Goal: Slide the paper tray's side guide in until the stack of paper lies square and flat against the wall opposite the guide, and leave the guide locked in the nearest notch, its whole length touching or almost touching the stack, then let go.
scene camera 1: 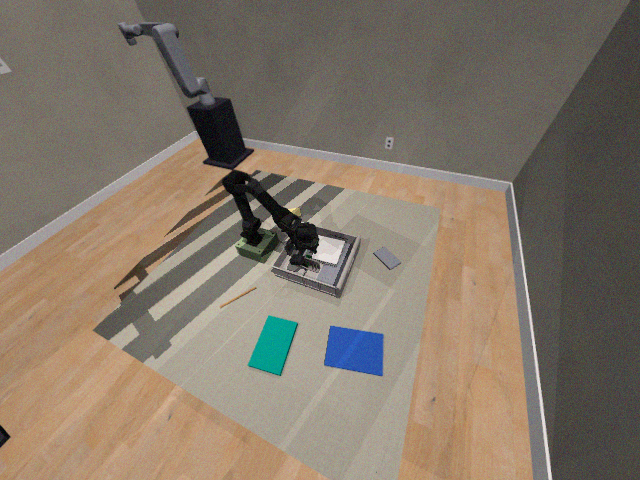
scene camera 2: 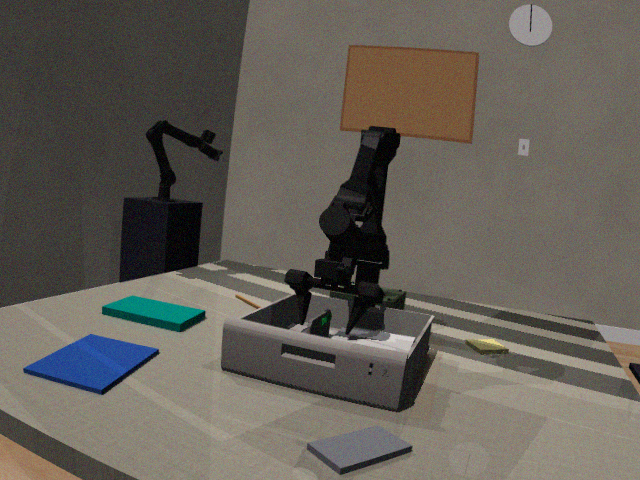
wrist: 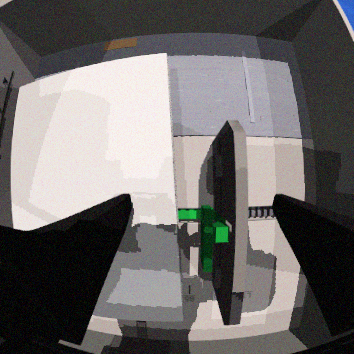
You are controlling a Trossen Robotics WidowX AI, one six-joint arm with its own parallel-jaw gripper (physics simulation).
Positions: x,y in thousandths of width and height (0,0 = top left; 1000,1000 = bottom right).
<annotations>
white paper stack: scene camera 1 515,522; scene camera 2 626,716; wrist 233,386
teal pad: scene camera 1 424,732; scene camera 2 257,657; not seen in the wrist view (out of frame)
</annotations>
